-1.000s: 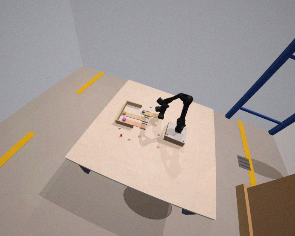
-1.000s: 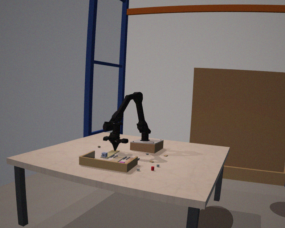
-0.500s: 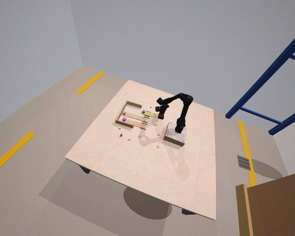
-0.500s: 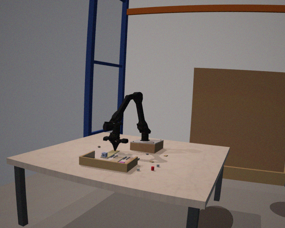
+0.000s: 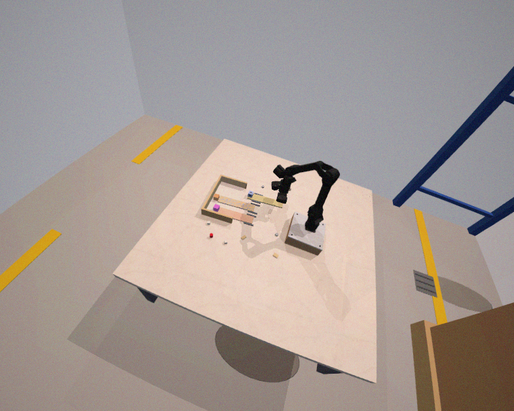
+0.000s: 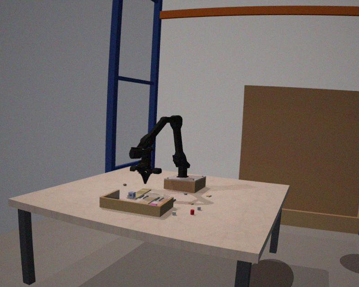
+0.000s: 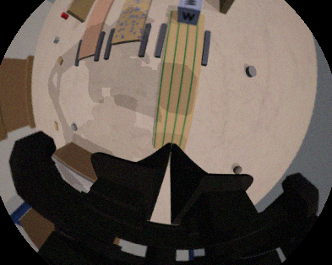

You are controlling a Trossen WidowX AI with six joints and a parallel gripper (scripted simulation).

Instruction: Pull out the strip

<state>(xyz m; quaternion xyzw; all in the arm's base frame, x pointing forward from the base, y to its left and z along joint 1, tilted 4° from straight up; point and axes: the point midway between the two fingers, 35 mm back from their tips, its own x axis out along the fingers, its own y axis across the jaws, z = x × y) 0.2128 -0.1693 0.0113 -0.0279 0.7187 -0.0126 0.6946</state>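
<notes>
My gripper tip is 20 cm short of the labelled cube, 2 cm above it and 1 cm to the right of it. The rest, counted from my gripper tip: small red cylinder: 39 cm to the left, 32 cm ahead, 3 cm below.
</notes>
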